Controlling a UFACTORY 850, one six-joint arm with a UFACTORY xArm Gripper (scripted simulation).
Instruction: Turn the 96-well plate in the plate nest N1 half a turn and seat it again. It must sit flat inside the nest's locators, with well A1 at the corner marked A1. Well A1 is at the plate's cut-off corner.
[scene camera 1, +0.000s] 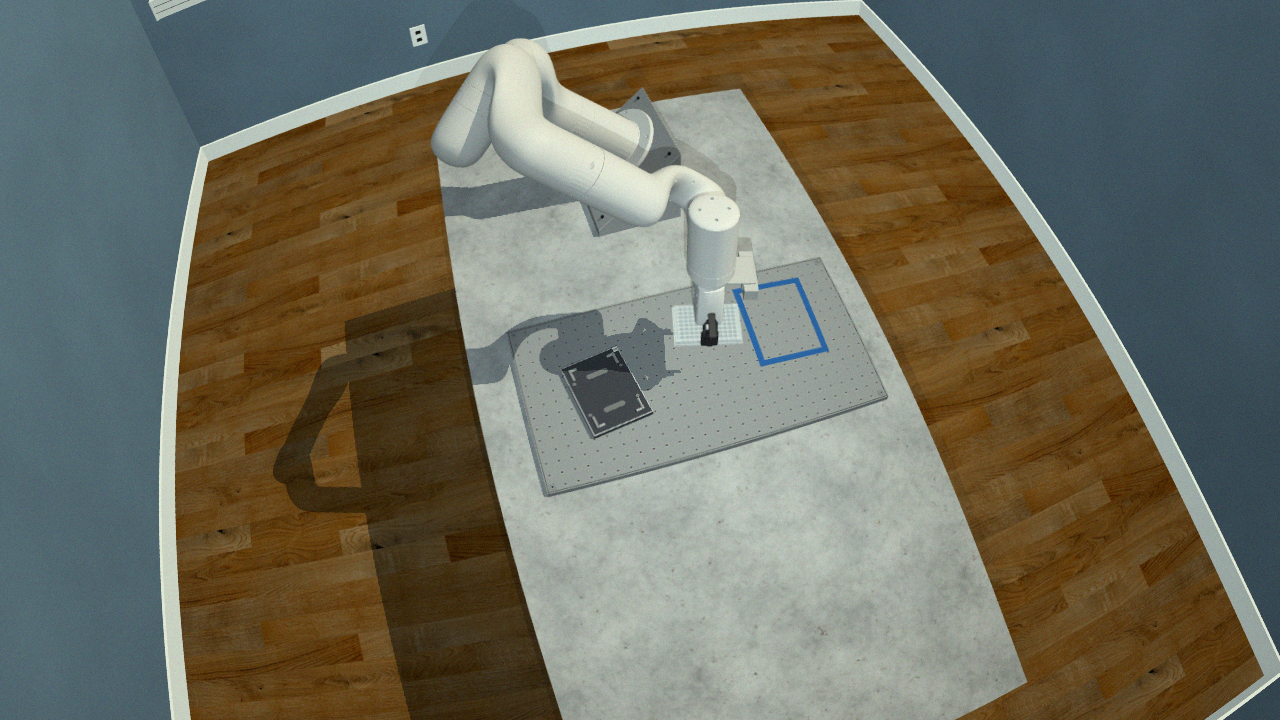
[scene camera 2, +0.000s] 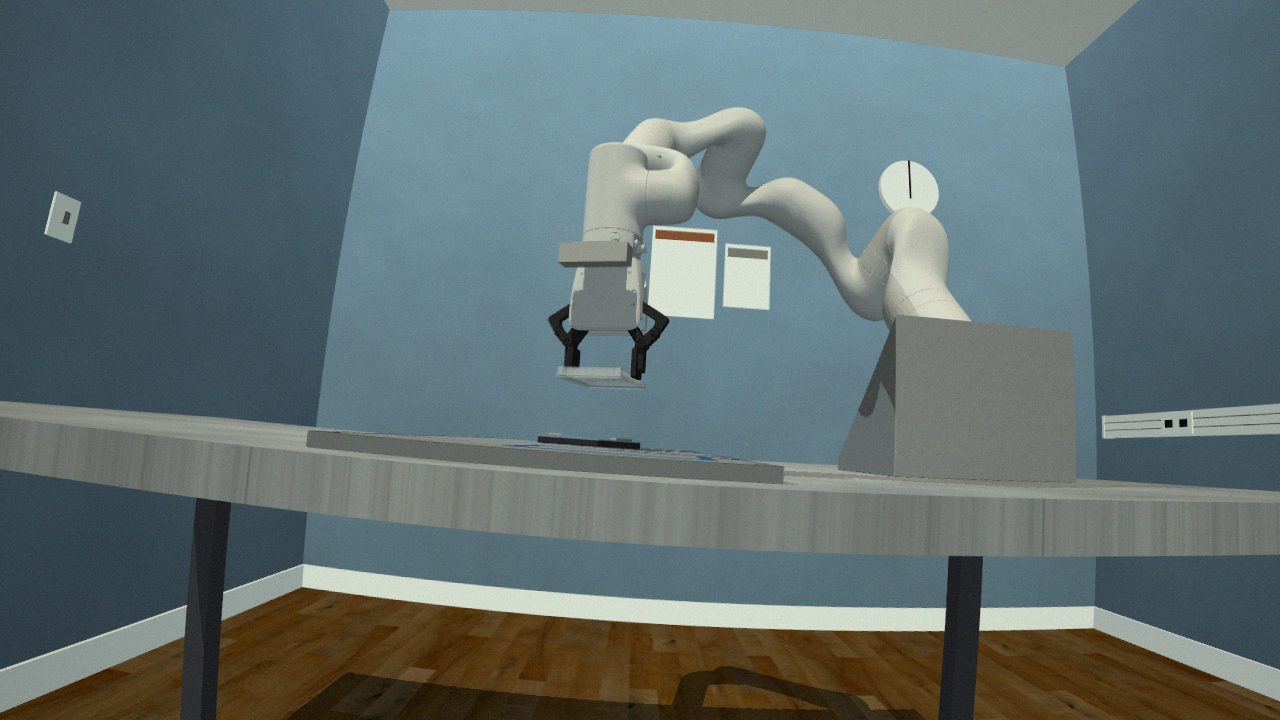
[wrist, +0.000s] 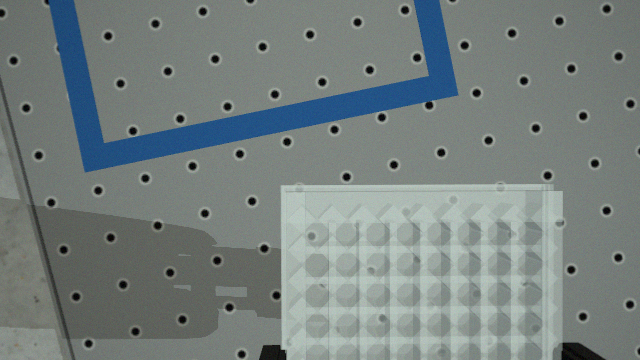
Labels:
96-well plate: scene camera 1; scene camera 2 603, 377; wrist
same spot on 96-well plate: (wrist: 394, 250) = (scene camera 1: 730, 317)

